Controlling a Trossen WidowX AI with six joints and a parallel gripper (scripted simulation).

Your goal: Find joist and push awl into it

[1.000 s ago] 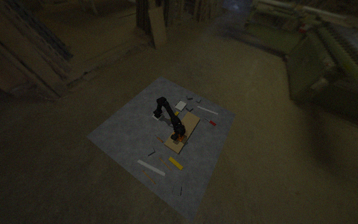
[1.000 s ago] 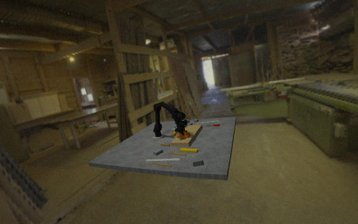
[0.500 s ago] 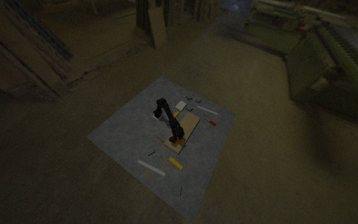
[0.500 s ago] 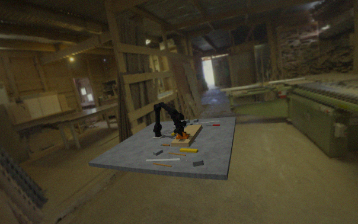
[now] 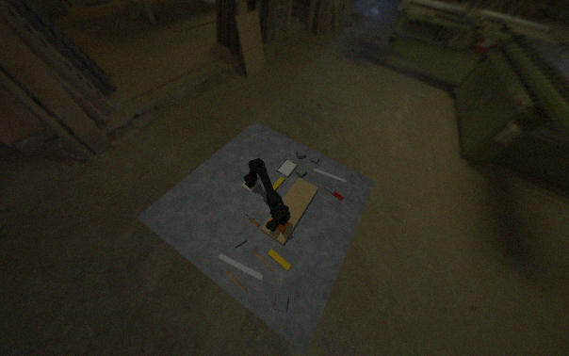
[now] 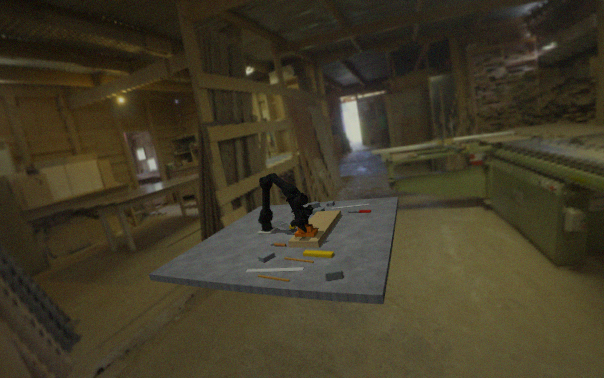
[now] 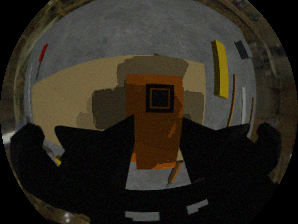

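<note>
The white tray lies 44 cm to the left of my gripper tip, 29 cm behind it and 5 cm below it. From my gripper tip the other things lie so: orange stud finder 2 cm above, 1 cm ahead.
</note>
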